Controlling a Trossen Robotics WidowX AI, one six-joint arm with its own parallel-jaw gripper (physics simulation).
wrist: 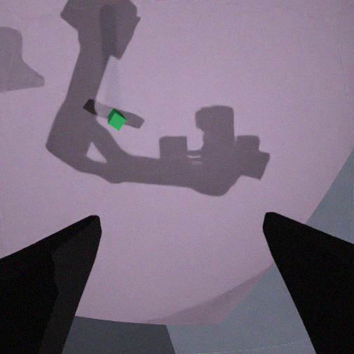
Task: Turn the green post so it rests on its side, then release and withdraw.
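Observation:
The green post (117, 120) is a small block in the upper left-centre of the wrist view. It looks upright, seen almost end-on, with its bright square end facing the camera and thin strips of darker side above it. It stands on the pale pink table top (200, 270). My gripper (183, 223) is open and empty, with its two black fingers wide apart in the lower part of the view. The post is beyond the fingertips, towards the left finger's side, and apart from both fingers.
Dark shadows of the arm and gripper fall across the table around the post. The table's curved edge runs along the bottom and lower right, with grey floor (260, 320) beyond it. Another shadow lies at the upper left.

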